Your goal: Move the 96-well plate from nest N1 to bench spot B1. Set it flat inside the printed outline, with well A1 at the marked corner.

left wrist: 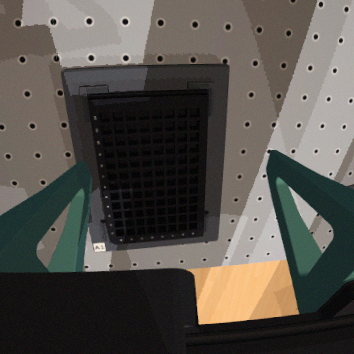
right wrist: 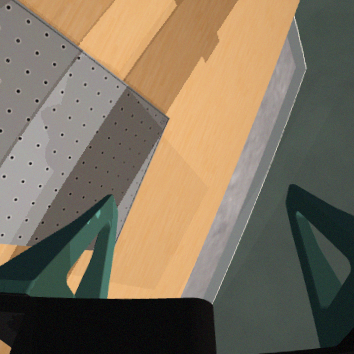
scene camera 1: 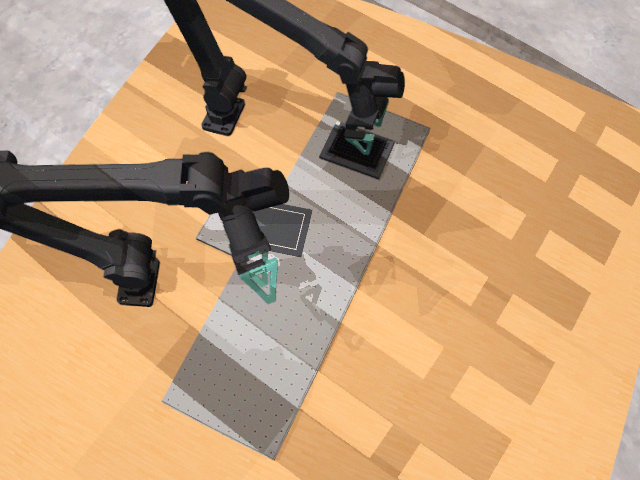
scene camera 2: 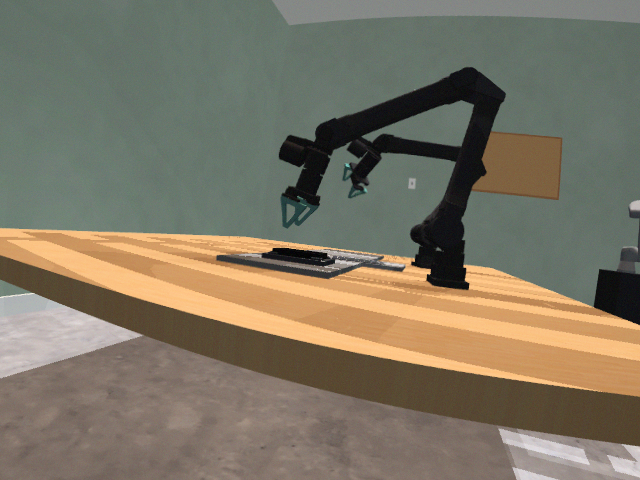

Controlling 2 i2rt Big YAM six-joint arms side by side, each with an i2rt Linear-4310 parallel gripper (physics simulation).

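Frame: origin at the left arm's base, x up, y left, z back, level; centimetres.
Where they show: left gripper, fingertip midpoint: (left wrist: 178,163) (scene camera 1: 372,140) (scene camera 2: 291,226); right gripper, fingertip midpoint: (right wrist: 200,197) (scene camera 1: 268,293) (scene camera 2: 346,189); left arm's base, origin of the base link: (scene camera 1: 223,116) (scene camera 2: 446,284); right arm's base, origin of the base link: (scene camera 1: 139,282) (scene camera 2: 425,267).
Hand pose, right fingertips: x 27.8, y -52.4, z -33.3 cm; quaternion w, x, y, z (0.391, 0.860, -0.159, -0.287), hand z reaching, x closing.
Note:
Each offset is from my right fingertips to the top centre of the thing. "*": to the spot under its first point. Level surfaces: height alone.
The black 96-well plate @[dx -23.9, dy +51.5, dz -4.4 cm] (scene camera 1: 342,148) (scene camera 2: 299,252) (left wrist: 152,170) sits in the dark grey nest N1 @[dx -24.8, dy +51.5, dz -4.4 cm] (scene camera 1: 356,168) (left wrist: 218,150). An A1 label @[* dx -25.3, dy +57.5, dz +2.7 cm] (left wrist: 99,247) is at the nest's lower left corner in the left wrist view. My left gripper (scene camera 1: 372,138) (scene camera 2: 292,225) (left wrist: 178,163) is open above the plate, not touching it; its fingers show on either side of the plate in the left wrist view. My right gripper (scene camera 1: 267,291) (scene camera 2: 348,188) (right wrist: 200,197) is open and empty above the perforated board. The white outline @[* dx -26.3, dy +25.4, dz +2.3 cm] (scene camera 1: 301,230) of B1 is partly hidden by the right arm; its marked corner cannot be made out.
The long perforated metal board @[dx -26.5 cm] (scene camera 1: 232,372) (left wrist: 300,100) (right wrist: 30,100) lies on the wooden table @[dx -27.8 cm] (scene camera 1: 465,310) (scene camera 2: 206,289). The dark B1 pad @[* dx -26.4, dy +27.8, dz +1.8 cm] (scene camera 1: 306,222) lies between the nest and the right gripper in scene camera 1. The right arm (scene camera 1: 242,227) passes over part of that pad.

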